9 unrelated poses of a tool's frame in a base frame.
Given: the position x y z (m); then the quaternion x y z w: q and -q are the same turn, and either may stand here.
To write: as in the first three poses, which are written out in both.
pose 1, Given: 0.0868, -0.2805, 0.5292, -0.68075, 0.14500, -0.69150, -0.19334
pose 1, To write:
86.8, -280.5, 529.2
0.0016, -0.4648, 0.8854
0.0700, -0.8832, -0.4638
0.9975, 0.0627, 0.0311

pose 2, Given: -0.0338, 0.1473, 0.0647, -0.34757, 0.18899, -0.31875, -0.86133
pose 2, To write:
-33.8, 147.3, 64.7
0.7254, -0.6805, -0.1040
0.4177, 0.5552, -0.7192
0.5471, 0.4783, 0.6870

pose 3, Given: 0.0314, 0.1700, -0.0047, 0.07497, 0.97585, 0.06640, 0.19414
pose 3, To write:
31.4, 170.0, -4.7
-0.9134, 0.1205, 0.3889
0.1721, 0.9799, 0.1005
-0.3689, 0.1587, -0.9158

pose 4, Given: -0.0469, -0.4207, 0.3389, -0.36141, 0.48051, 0.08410, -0.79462
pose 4, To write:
-46.9, -420.7, 338.9
0.5241, -0.2137, -0.8244
-0.4810, 0.7246, -0.4935
0.7029, 0.6552, 0.2770

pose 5, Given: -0.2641, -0.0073, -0.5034, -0.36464, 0.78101, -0.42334, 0.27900
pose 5, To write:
-264.1, -7.3, -503.4
-0.5784, -0.3334, 0.7445
-0.8058, 0.3756, -0.4578
-0.1271, -0.8647, -0.4859

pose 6, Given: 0.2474, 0.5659, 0.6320, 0.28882, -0.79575, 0.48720, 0.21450
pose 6, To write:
247.4, 565.9, 632.0
-0.7411, -0.6687, -0.0599
-0.2506, 0.3584, -0.8993
0.6228, -0.6515, -0.4333

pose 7, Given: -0.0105, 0.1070, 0.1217, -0.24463, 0.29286, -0.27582, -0.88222
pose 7, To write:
-10.5, 107.0, 121.7
0.6763, -0.6300, -0.3818
0.3434, 0.7282, -0.5932
0.6517, 0.2701, 0.7088

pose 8, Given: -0.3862, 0.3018, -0.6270, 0.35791, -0.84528, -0.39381, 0.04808
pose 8, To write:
-386.2, 301.8, -627.0
-0.7392, -0.5672, -0.3632
-0.6429, 0.4336, 0.6313
-0.2006, 0.7002, -0.6852

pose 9, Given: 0.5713, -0.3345, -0.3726, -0.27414, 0.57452, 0.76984, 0.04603
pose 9, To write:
571.3, -334.5, -372.6
-0.8455, -0.3859, -0.3692
-0.2441, -0.3356, 0.9098
-0.4750, 0.8593, 0.1895

